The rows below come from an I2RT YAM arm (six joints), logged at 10 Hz.
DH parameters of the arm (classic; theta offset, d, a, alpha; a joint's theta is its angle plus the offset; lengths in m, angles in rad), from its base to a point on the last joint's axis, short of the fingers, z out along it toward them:
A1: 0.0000 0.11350 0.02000 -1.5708
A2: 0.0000 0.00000 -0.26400 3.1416
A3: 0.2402 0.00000 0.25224 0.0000
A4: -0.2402 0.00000 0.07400 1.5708
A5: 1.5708 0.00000 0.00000 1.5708
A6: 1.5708 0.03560 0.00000 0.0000
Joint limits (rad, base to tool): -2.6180..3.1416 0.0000..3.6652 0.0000..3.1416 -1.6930..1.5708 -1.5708..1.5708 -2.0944..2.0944
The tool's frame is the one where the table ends.
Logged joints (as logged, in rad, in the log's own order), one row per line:
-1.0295, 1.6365, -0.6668, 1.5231, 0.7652, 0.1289
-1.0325, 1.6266, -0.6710, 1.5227, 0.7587, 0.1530
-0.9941, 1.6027, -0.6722, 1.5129, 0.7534, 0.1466
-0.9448, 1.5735, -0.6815, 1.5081, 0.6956, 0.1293
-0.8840, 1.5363, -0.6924, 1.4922, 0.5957, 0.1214
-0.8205, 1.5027, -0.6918, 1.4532, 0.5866, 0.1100
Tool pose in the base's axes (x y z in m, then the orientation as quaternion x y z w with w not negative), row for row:
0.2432, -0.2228, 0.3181, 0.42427, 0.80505, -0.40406, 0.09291
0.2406, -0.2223, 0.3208, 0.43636, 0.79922, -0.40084, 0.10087
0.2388, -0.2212, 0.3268, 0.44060, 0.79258, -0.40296, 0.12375
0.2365, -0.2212, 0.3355, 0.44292, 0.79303, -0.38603, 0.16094
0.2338, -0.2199, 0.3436, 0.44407, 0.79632, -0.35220, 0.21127
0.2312, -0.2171, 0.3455, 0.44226, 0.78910, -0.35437, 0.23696
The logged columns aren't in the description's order. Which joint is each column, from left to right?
Columns, left to right: A4, A2, A1, A3, A5, A6.
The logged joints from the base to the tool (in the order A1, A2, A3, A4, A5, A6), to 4 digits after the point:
-0.6668, 1.6365, 1.5231, -1.0295, 0.7652, 0.1289
-0.6710, 1.6266, 1.5227, -1.0325, 0.7587, 0.1530
-0.6722, 1.6027, 1.5129, -0.9941, 0.7534, 0.1466
-0.6815, 1.5735, 1.5081, -0.9448, 0.6956, 0.1293
-0.6924, 1.5363, 1.4922, -0.8840, 0.5957, 0.1214
-0.6918, 1.5027, 1.4532, -0.8205, 0.5866, 0.1100

